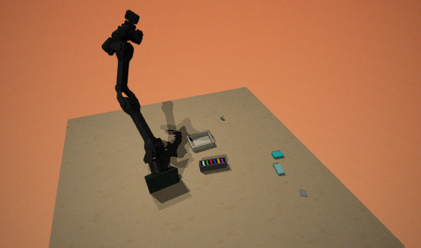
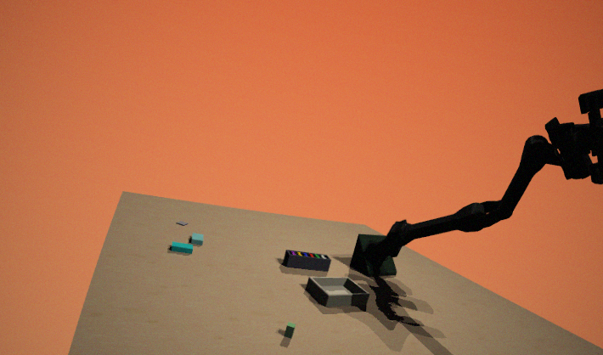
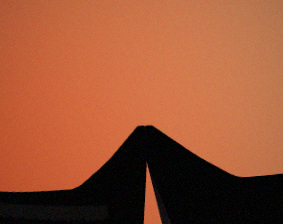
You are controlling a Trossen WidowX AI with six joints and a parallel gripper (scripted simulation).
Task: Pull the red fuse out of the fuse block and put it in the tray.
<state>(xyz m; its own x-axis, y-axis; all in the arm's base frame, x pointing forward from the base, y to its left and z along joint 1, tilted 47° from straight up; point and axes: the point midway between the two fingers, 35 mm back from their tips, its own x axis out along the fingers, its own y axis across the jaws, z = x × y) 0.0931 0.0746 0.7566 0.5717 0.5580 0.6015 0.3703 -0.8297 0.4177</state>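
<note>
My gripper tip is now 130 mm short of the red fuse, 670 mm to the left of it and 500 mm above it. From my gripper tip the other things lie so: small green block (390 mm ahead, 360 mm to the right, 510 mm below); small grey tile (440 mm ahead, 1010 mm to the right, 530 mm below); grey tray (160 mm ahead, 490 mm to the right, 520 mm below).
</note>
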